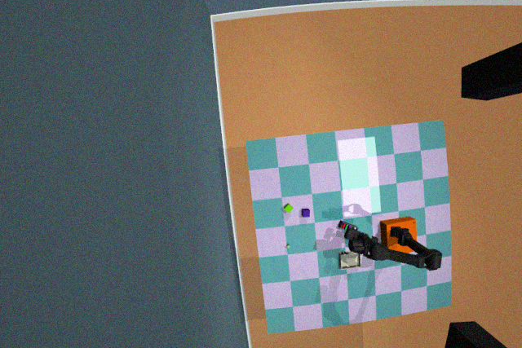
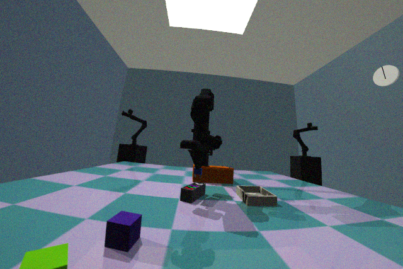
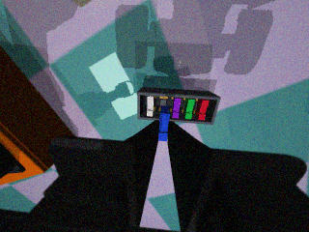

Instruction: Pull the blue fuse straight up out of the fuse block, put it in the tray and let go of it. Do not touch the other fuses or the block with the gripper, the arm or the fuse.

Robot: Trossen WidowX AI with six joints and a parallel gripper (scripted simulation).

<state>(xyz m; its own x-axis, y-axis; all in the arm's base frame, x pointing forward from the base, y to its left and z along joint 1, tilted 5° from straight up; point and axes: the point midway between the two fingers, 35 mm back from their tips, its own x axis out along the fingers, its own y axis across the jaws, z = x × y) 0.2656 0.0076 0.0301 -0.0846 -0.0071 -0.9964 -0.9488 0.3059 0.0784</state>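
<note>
Right now my gripper tip is 20 mm past the tray, 210 mm to the right of it and 90 mm above it. Round my gripper tip: blue fuse: 10 mm below.
</note>
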